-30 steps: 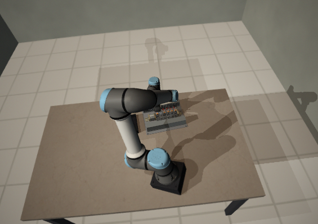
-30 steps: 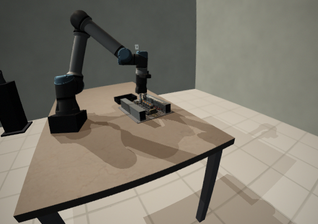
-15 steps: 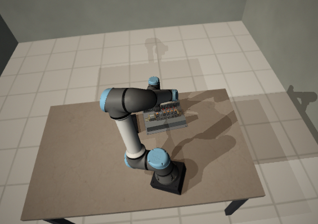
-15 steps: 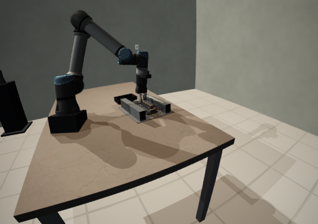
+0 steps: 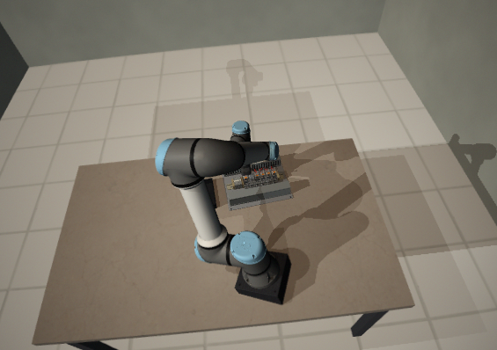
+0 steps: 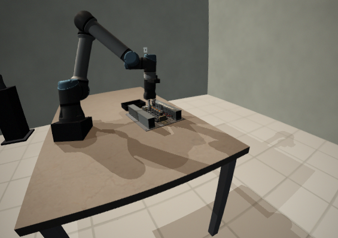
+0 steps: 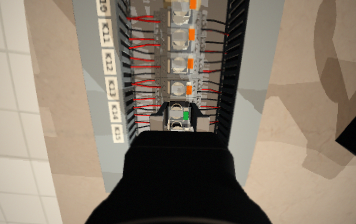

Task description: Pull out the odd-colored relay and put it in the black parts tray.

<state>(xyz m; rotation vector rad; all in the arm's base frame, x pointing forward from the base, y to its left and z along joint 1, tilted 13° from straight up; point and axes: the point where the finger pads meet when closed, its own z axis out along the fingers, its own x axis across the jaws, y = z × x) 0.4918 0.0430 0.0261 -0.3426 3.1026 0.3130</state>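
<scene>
Right now the relay is 10 mm below my hand. The rest, counted from my hand: black parts tray (240 mm to the left, 80 mm behind, 50 mm below); then relay panel (30 mm below, 20 mm to the right).
</scene>
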